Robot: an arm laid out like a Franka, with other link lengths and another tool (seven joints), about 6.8 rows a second.
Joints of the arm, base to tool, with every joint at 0 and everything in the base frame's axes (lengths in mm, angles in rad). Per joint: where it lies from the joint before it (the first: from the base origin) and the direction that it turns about. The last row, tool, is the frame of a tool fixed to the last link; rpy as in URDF.
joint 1: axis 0 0 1 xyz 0 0 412.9
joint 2: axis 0 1 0 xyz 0 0 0
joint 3: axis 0 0 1 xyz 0 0 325.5
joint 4: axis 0 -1 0 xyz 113.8 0 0
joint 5: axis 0 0 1 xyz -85.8 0 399.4
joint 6: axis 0 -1 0 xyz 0 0 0
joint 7: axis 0 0 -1 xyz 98.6 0 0
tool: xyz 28 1 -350.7 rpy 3.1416 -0.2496 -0.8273
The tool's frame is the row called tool.
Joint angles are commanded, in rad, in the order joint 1, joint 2, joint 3, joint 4, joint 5, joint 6, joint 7. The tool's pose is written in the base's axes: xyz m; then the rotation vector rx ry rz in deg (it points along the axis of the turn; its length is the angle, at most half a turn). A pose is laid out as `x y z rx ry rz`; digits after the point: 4 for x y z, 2 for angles.
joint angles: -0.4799 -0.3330 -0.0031 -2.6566 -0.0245 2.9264 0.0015
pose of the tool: 0.5806 -0.3018 0.3301 127.61 -101.84 68.36
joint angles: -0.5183 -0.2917 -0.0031 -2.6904 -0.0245 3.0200 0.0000
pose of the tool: 0.5702 -0.3239 0.3097 124.79 -103.51 69.52
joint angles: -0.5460 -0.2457 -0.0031 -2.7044 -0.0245 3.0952 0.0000
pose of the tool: 0.5650 -0.3412 0.2938 122.64 -104.73 70.48
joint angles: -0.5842 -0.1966 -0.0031 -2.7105 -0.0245 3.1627 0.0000
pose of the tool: 0.5558 -0.3647 0.2785 119.81 -106.43 71.05
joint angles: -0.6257 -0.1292 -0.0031 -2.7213 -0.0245 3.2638 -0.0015
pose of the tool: 0.5449 -0.3898 0.2588 116.53 -107.96 72.43
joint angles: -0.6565 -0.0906 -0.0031 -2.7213 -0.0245 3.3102 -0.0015
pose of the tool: 0.5351 -0.4079 0.2476 114.24 -109.22 72.66
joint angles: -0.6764 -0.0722 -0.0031 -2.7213 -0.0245 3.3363 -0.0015
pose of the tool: 0.5285 -0.4195 0.2436 112.67 -109.97 73.01
